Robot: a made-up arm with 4 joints.
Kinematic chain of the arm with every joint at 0, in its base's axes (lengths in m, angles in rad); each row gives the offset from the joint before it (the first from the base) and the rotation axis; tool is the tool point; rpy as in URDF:
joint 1: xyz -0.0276 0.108 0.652 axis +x
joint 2: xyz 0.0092 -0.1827 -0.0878 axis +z
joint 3: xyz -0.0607 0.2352 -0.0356 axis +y
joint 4: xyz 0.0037 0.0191 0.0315 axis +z
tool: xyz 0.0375 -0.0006 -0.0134 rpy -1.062 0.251 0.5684
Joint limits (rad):
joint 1: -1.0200..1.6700
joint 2: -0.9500..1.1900
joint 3: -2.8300..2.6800
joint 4: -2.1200..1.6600
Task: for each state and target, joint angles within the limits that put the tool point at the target. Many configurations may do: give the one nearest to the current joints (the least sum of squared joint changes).
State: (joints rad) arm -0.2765 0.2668 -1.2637 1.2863
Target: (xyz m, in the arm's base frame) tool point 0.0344 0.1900 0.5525
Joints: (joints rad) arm -0.1557 -0.4034 -1.0799 0.6814
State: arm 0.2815 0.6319 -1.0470 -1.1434
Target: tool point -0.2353 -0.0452 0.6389
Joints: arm -0.6469 0.9703 -0.8174 -1.3511
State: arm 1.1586 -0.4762 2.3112 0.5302
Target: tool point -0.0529 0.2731 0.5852
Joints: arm 0.7057 -0.2119 2.6800 -0.0489
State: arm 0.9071 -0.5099 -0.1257 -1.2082
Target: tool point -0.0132 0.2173 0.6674
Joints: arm 1.3249 -0.2410 -0.2116 -1.2096
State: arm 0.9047 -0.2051 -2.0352 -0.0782
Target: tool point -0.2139 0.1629 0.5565
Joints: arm 0.5514 0.4316 -2.4086 -0.2413
